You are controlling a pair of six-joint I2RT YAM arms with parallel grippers.
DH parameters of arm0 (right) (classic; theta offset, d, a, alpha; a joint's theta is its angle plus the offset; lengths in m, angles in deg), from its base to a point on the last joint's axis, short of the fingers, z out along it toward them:
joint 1: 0 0.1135 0.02 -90
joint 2: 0 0 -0.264 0
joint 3: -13.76 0 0.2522 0
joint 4: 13.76 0 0.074 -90
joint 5: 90 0 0 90
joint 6: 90 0.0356 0 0
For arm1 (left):
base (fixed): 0 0 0 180
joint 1: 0 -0.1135 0.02 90
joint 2: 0 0 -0.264 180
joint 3: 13.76 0 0.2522 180
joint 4: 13.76 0 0.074 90
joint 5: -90 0 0 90
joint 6: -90 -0.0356 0 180
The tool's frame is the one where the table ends.
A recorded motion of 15 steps. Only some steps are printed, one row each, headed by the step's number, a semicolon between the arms.
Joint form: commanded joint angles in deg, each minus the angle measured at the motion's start. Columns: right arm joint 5, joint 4, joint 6, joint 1, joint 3, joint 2; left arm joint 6, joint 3, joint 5, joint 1, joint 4, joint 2.
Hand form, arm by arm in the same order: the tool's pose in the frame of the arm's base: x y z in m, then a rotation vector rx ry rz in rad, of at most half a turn. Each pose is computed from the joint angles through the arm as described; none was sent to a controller.
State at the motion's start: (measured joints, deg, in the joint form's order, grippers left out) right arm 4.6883 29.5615 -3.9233 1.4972 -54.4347 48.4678; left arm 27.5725 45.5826 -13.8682 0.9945 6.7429 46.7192
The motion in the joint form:
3: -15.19 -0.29 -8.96 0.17 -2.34 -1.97; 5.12 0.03 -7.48 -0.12 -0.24 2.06
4: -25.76 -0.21 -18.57 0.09 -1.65 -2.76; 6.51 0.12 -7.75 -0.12 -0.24 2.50
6: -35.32 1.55 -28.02 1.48 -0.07 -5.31; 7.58 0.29 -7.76 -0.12 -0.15 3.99
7: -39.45 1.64 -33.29 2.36 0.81 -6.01; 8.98 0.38 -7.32 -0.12 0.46 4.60
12: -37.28 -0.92 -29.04 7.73 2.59 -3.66; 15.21 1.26 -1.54 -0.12 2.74 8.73
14: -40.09 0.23 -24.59 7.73 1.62 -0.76; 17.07 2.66 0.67 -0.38 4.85 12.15
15: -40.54 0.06 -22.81 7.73 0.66 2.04; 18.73 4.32 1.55 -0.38 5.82 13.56
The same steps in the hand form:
3: 0.1714 0.0115 0.3722 -0.3628 1.8617 0.0412; 0.1993 -0.0160 0.3404 -0.2139 1.7750 -0.7489
4: 0.1668 0.0174 0.3707 -0.6308 1.7713 0.0996; 0.2010 -0.0162 0.3396 -0.2348 1.7818 -0.7703
6: 0.1531 0.0261 0.3657 -0.8880 1.6449 0.1639; 0.2067 -0.0163 0.3357 -0.2620 1.8052 -0.7833
7: 0.1492 0.0304 0.3626 -1.0100 1.5618 0.1799; 0.2089 -0.0161 0.3331 -0.2987 1.8220 -0.7931
12: 0.1599 0.0454 0.3508 -1.0136 1.6015 0.2720; 0.2243 -0.0129 0.3200 -0.5160 1.8799 -0.7669
14: 0.1690 0.0484 0.3473 -0.9816 1.6711 0.3936; 0.2358 -0.0107 0.3122 -0.6106 1.9284 -0.7365
15: 0.1797 0.0503 0.3454 -0.9619 1.7120 0.4337; 0.2410 -0.0102 0.3153 -0.6552 1.9296 -0.7374

